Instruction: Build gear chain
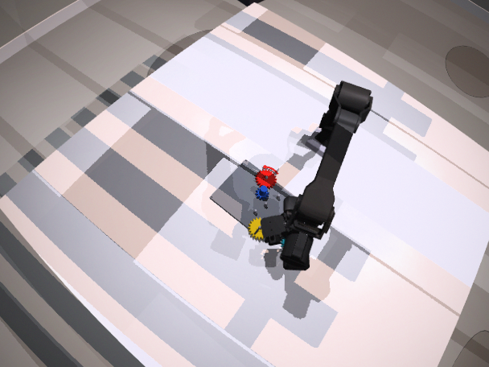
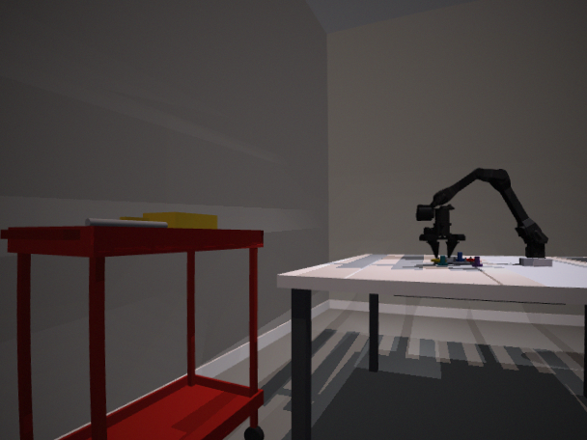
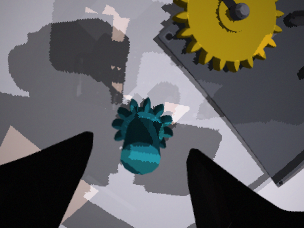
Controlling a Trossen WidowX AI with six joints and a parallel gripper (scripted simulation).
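The teal gear is 10 mm below my gripper tip. Round my gripper tip: purple gear: 130 mm behind, 10 mm below; then grey board: 160 mm to the right, 30 mm behind, 20 mm below; then yellow gear: 80 mm to the right, 30 mm ahead, 10 mm below.
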